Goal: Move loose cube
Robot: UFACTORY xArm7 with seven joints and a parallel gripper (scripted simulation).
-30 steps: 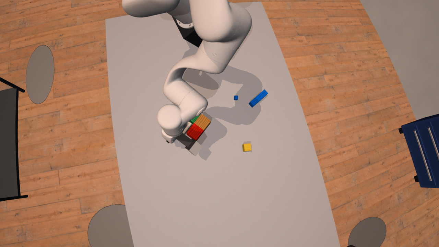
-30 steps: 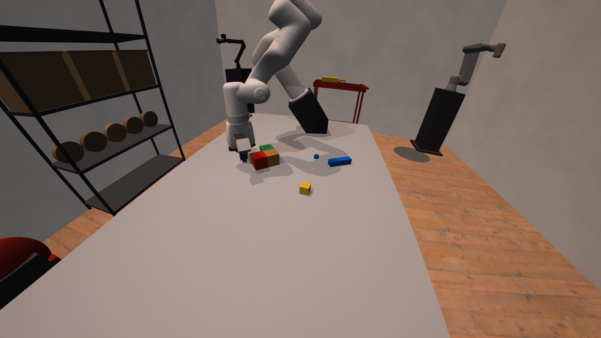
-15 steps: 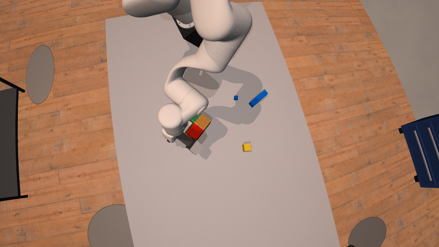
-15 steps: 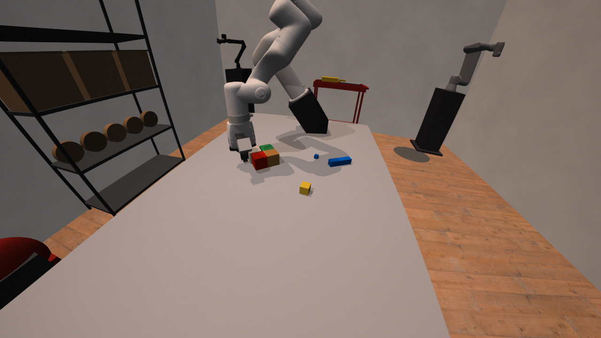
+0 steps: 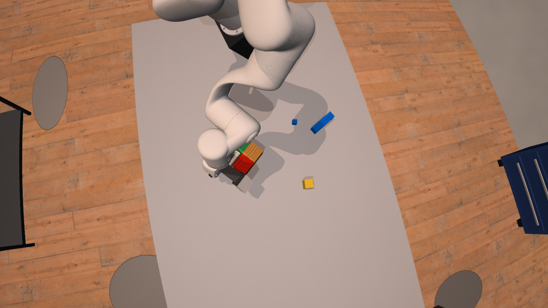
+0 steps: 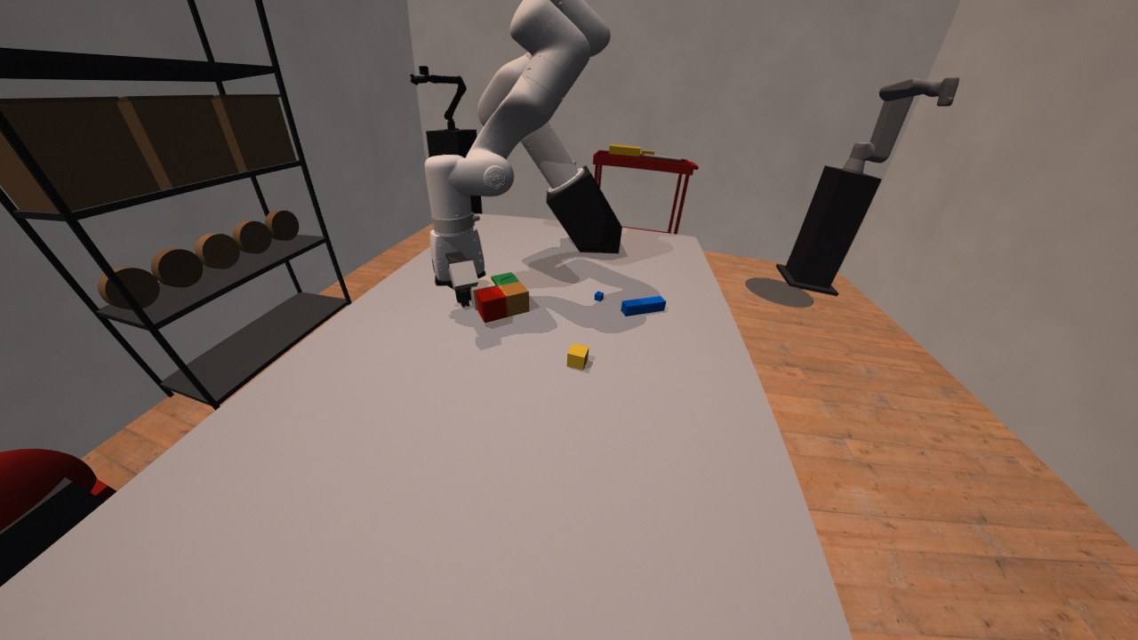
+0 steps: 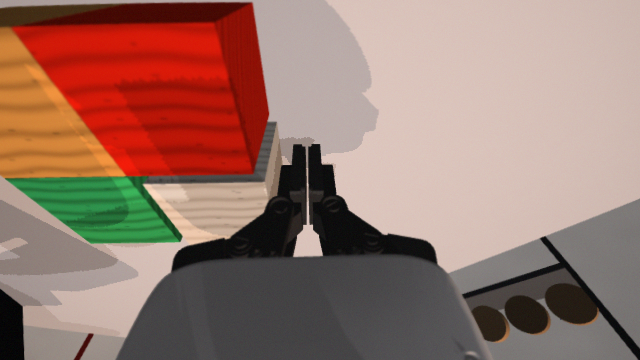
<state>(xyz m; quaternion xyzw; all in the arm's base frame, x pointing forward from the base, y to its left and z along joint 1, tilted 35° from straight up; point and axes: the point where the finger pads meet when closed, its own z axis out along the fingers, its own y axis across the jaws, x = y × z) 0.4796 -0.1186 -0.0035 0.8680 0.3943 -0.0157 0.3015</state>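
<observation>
The white cube is 3 cm behind my hand and 3 cm to the left of it. Also, from my hand: red cube 1 cm ahead, 7 cm to the left; then orange cube 3 cm behind, 11 cm to the left; then green cube 7 cm behind, 7 cm to the left.
</observation>
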